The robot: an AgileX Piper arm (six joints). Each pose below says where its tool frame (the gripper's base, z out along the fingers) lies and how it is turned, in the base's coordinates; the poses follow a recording.
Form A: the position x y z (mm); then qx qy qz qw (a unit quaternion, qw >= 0).
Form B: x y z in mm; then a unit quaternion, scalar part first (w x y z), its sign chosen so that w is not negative. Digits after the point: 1 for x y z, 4 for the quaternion.
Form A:
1: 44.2 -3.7 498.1 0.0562 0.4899 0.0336 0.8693
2: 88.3 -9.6 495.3 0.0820 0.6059 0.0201 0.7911
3: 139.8 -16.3 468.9 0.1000 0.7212 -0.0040 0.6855
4: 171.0 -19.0 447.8 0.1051 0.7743 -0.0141 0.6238
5: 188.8 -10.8 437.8 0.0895 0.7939 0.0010 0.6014
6: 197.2 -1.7 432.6 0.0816 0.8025 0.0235 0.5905
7: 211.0 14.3 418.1 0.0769 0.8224 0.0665 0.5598
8: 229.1 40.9 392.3 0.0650 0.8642 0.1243 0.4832
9: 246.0 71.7 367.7 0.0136 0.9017 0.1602 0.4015
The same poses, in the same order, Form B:
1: 44.2 -3.7 498.1 0.8693 0.0562 0.4899 0.0336
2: 88.3 -9.6 495.3 0.7911 0.0820 0.6059 0.0201
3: 139.8 -16.3 468.9 0.6855 0.1000 0.7212 -0.0040
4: 171.0 -19.0 447.8 0.6238 0.1051 0.7743 -0.0141
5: 188.8 -10.8 437.8 0.6014 0.0895 0.7939 0.0010
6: 197.2 -1.7 432.6 0.5905 0.0816 0.8025 0.0235
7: 211.0 14.3 418.1 0.5598 0.0769 0.8224 0.0665
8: 229.1 40.9 392.3 0.4832 0.0650 0.8642 0.1243
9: 246.0 71.7 367.7 0.4015 0.0136 0.9017 0.1602
